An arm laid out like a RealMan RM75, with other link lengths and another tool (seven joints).
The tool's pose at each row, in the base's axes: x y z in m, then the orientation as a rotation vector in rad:
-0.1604, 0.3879, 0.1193, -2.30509, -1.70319, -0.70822
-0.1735, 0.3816, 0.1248, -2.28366, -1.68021, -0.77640
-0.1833, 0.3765, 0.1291, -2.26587, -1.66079, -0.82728
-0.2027, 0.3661, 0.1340, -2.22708, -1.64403, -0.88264
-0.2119, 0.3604, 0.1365, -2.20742, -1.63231, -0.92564
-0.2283, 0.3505, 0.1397, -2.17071, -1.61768, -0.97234
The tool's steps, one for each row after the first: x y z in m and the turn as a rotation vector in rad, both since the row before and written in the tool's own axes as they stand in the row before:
-0.0057, -0.0096, -0.0109, -0.01957, 0.04767, 0.00225
-0.0041, -0.0068, -0.0088, -0.01398, 0.03704, 0.00253
-0.0097, -0.0137, -0.0151, -0.00514, 0.04995, -0.00410
-0.0047, -0.0062, -0.0079, -0.01158, 0.03172, -0.00263
-0.0085, -0.0112, -0.0134, -0.00365, 0.04429, -0.00438

